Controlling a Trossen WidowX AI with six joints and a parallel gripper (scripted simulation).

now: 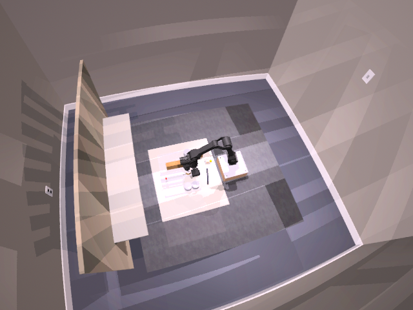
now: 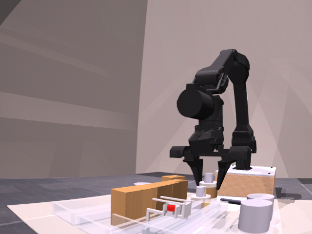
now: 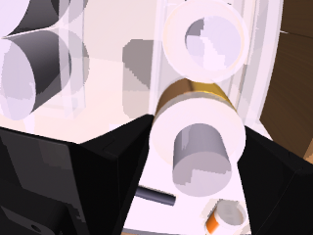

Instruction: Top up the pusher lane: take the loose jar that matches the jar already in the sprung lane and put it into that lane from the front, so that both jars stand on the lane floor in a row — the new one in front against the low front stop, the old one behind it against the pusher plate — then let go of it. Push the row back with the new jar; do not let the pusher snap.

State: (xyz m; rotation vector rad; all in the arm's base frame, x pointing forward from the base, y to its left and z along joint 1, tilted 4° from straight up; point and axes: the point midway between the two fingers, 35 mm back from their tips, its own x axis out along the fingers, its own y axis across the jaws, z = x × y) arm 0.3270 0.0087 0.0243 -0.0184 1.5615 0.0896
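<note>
Right now the black pen is 11 cm behind my gripper tip, 6 cm to the left of it and 5 cm below it. Round my gripper tip: red button (23 cm ahead, 5 cm to the left, 1 cm above).
</note>
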